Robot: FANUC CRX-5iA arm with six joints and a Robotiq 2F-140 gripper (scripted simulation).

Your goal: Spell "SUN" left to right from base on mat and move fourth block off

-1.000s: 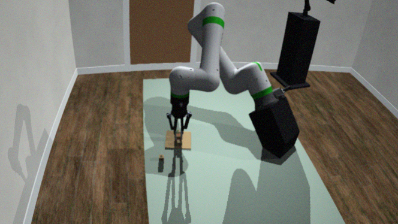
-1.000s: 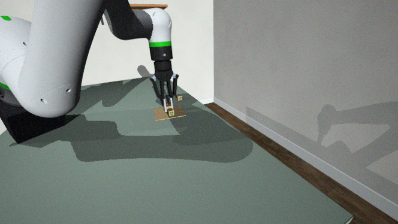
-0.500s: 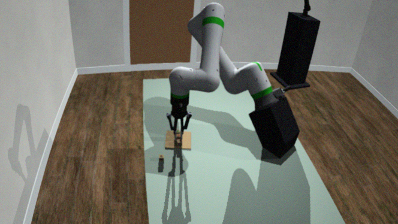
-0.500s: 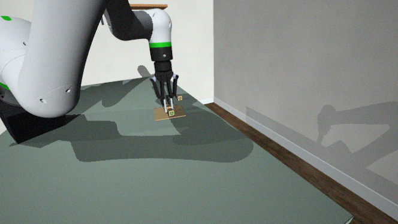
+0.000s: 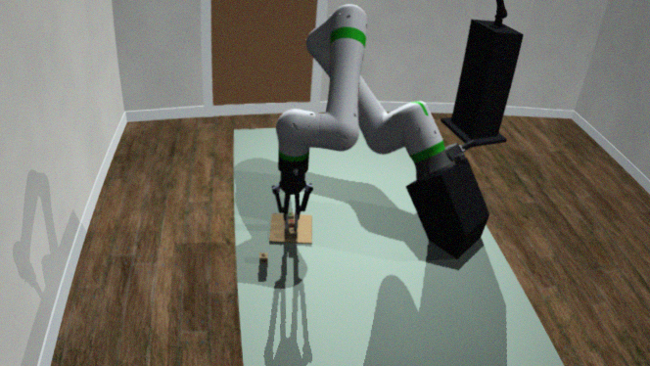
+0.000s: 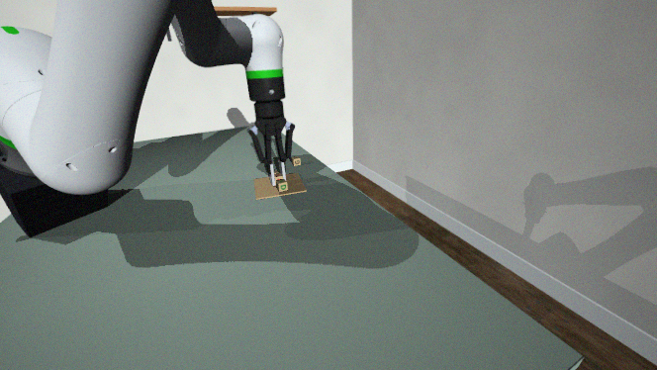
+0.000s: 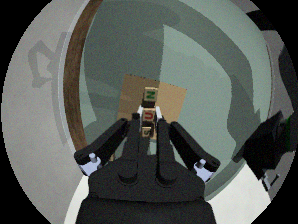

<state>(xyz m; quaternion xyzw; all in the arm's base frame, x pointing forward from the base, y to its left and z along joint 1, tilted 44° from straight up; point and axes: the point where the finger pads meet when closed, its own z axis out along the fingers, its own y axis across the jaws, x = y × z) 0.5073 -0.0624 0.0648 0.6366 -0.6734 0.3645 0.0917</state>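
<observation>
Right now my hand is 4 cm above the tan mat.
</observation>
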